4 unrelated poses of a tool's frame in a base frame.
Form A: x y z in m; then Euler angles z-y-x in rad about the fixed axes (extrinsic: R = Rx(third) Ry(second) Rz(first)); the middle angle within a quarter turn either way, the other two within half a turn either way.
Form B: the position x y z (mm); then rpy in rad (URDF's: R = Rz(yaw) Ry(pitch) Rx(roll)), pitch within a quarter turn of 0, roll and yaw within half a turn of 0. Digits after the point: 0 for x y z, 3 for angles.
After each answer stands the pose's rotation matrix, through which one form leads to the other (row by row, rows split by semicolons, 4 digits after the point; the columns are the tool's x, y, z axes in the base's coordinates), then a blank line. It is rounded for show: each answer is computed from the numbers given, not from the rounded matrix.
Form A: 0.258 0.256 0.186 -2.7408 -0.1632 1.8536
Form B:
258 256 186 -1.867 0.339 2.870
-0.9085 0.3850 -0.1625; 0.2525 0.1961 -0.9475; -0.3329 -0.9019 -0.2753

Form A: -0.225 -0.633 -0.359 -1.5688 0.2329 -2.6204
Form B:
-225 -633 -359 2.910 -0.522 1.569
0.0019 0.9730 0.2308; 0.8670 -0.1166 0.4845; 0.4983 0.1992 -0.8438

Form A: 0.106 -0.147 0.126 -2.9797 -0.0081 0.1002
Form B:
106 -147 126 -0.098 0.024 -2.981
-0.9869 0.1612 -0.0081; -0.1596 -0.9821 -0.1000; -0.0241 -0.0974 0.9950

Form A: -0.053 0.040 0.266 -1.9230 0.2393 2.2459
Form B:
-53 40 266 -2.930 0.901 2.141
-0.3351 0.9119 0.2370; 0.5228 0.3893 -0.7584; -0.7838 -0.1303 -0.6072

